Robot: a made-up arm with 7 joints.
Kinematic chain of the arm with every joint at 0, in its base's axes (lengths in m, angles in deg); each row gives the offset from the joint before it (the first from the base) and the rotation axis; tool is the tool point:
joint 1: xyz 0 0 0 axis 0 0.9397 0.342
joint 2: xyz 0 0 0 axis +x
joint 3: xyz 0 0 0 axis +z
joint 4: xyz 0.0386 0 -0.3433 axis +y
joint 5: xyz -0.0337 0 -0.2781 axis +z
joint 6: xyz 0 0 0 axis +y
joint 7: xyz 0 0 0 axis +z
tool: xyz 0 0 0
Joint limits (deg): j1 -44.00..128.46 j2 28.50..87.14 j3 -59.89..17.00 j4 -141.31..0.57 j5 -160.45..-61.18 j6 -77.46..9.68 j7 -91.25..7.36
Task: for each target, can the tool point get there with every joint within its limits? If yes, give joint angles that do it. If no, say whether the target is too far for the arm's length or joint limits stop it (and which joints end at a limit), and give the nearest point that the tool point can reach.
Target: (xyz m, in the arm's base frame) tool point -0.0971 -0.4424 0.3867
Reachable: no: joint limits stop it (at a limit: joint 1, joint 2, joint 3) | nearest point -0.4141 -0.2476 0.0432 | short by 0.506 m
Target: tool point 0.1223 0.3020 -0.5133
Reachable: yes | joints 7.06 32.97 -6.36 -40.74 -112.87 -25.86 -39.70
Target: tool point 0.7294 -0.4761 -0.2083
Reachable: no: too far | nearest point 0.4347 -0.1174 -0.2086 | short by 0.464 m
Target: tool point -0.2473 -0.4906 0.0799
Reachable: no: joint limits stop it (at a limit: joint 1, joint 2, joint 3) | nearest point -0.3557 -0.2397 -0.0007 | short by 0.285 m
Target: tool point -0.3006 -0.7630 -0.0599
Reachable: no: too far | nearest point -0.3652 -0.2418 0.0053 | short by 0.529 m
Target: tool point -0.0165 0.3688 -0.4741
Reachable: yes | joints 17.81 52.93 -42.11 -45.80 -81.15 -37.95 -53.94
